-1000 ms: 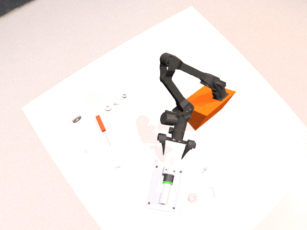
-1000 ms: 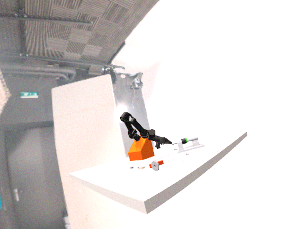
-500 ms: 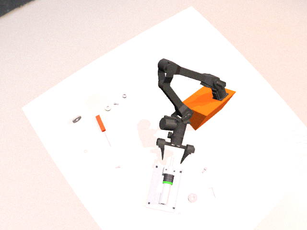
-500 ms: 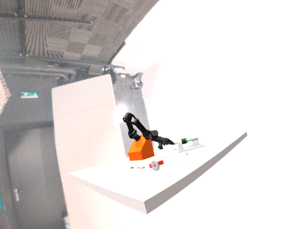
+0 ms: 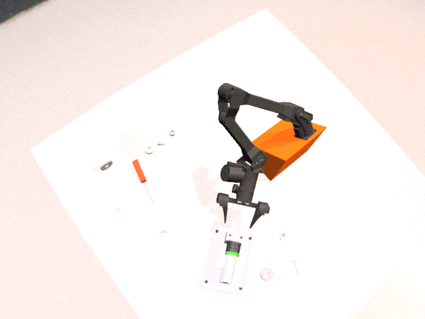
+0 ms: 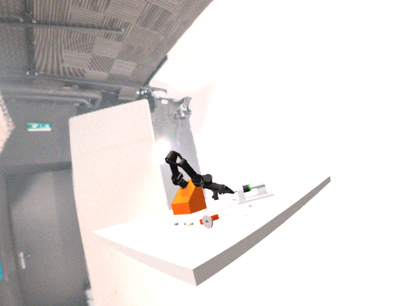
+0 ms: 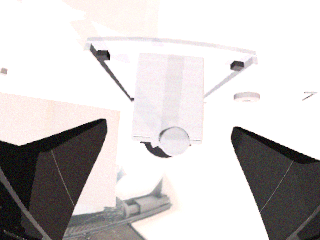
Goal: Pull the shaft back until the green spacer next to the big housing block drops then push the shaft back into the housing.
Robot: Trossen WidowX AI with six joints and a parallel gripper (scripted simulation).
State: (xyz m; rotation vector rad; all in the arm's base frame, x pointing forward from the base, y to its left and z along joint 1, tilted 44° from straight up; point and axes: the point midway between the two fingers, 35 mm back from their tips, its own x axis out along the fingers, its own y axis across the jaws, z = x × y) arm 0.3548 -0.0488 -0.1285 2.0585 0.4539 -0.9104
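The shaft is 50 mm ahead of my gripper tip, 40 mm to the left of it and 10 mm above it. The rest, counted from my gripper tip: bolt 120 mm behind, 140 mm to the left, 70 mm below; green spacer 80 mm ahead, 60 mm to the left, 10 mm above.
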